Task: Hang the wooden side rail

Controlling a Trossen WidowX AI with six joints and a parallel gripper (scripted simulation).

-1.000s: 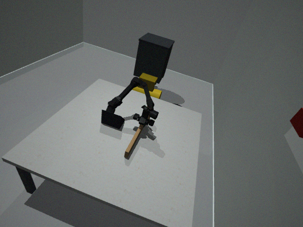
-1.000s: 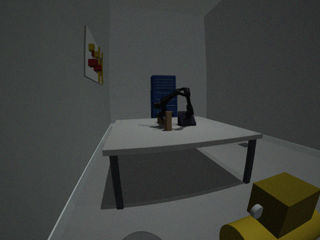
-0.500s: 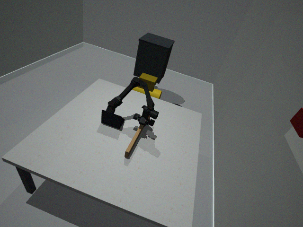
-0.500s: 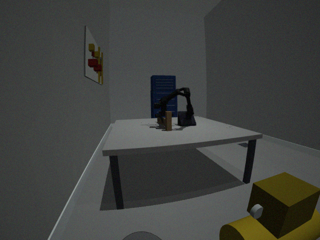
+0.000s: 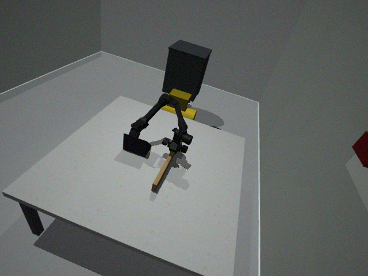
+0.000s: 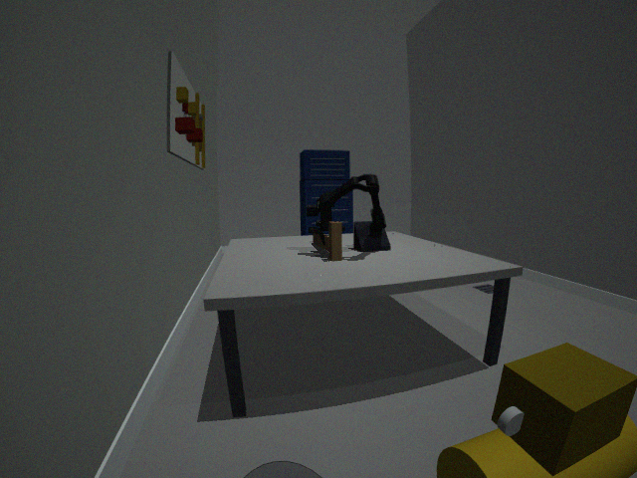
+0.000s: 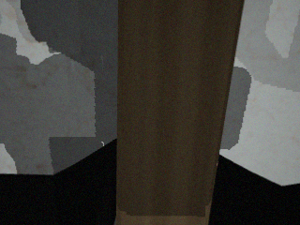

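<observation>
The headboard post is 160 mm to the left of my gripper tip, 40 mm above it and 10 mm behind it.
</observation>
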